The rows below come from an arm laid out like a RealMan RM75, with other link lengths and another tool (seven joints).
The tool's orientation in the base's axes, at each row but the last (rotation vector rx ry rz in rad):
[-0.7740, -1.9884, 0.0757]
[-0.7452, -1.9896, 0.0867]
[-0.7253, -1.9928, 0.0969]
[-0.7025, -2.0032, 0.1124]
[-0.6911, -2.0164, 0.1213]
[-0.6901, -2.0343, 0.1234]
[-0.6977, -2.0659, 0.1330]
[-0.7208, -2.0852, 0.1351]
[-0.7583, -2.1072, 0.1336]
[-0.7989, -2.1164, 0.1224]
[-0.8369, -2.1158, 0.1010]
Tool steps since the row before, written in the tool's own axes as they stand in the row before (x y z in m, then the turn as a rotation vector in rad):
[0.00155, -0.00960, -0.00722, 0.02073, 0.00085, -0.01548]
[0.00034, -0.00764, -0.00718, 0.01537, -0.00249, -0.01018]
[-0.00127, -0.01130, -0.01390, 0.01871, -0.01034, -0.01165]
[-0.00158, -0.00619, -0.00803, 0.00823, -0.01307, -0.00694]
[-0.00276, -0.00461, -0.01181, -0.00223, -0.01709, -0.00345]
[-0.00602, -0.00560, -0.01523, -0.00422, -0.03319, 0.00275]
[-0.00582, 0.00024, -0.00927, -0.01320, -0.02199, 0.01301]
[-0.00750, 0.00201, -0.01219, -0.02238, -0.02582, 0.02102]
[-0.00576, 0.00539, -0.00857, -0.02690, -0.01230, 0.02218]
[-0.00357, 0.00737, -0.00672, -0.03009, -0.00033, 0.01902]
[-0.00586, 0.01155, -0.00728, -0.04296, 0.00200, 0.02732]
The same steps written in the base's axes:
[0.00062, -0.00864, 0.00846, 0.00600, 0.00808, 0.02385]
[0.00219, -0.00772, 0.00675, 0.00193, 0.00378, 0.01811]
[0.00679, -0.01306, 0.01029, -0.00155, -0.00122, 0.02427]
[0.00455, -0.00760, 0.00518, -0.00285, -0.00797, 0.01466]
[0.00885, -0.00753, 0.00577, -0.00351, -0.01607, 0.00619]
[0.01245, -0.01060, 0.00567, -0.01460, -0.02941, 0.00698]
[0.00997, -0.00444, 0.00088, -0.01435, -0.02305, -0.00948]
[0.01371, -0.00446, 0.00105, -0.01844, -0.02981, -0.01952]
[0.01162, -0.00036, -0.00067, -0.01101, -0.02121, -0.02821]
[0.01027, 0.00249, -0.00079, -0.00129, -0.01419, -0.03262]
[0.01395, 0.00390, -0.00329, -0.00065, -0.01831, -0.04754]

